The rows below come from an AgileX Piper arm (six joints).
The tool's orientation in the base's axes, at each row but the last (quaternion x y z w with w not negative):
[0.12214, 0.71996, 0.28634, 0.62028]
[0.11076, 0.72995, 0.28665, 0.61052]
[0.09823, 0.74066, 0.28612, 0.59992]
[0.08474, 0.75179, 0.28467, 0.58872]
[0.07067, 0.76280, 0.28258, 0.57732]
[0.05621, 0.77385, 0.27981, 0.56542]
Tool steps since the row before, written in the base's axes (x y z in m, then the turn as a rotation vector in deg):
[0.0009, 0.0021, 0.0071, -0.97, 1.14, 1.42]
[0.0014, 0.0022, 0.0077, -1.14, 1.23, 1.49]
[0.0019, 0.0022, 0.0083, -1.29, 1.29, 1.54]
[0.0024, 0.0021, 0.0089, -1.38, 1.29, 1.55]
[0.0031, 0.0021, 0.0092, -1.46, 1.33, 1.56]
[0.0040, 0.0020, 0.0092, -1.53, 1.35, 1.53]
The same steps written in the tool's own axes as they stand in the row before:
[-0.0049, 0.0055, 0.0009, -0.37, 1.89, -0.73]
[-0.0056, 0.0058, 0.0013, -0.34, 2.04, -0.87]
[-0.0063, 0.0059, 0.0015, -0.31, 2.14, -1.00]
[-0.0072, 0.0059, 0.0016, -0.30, 2.17, -1.09]
[-0.0078, 0.0058, 0.0020, -0.26, 2.22, -1.15]
[-0.0084, 0.0053, 0.0025, -0.20, 2.24, -1.20]

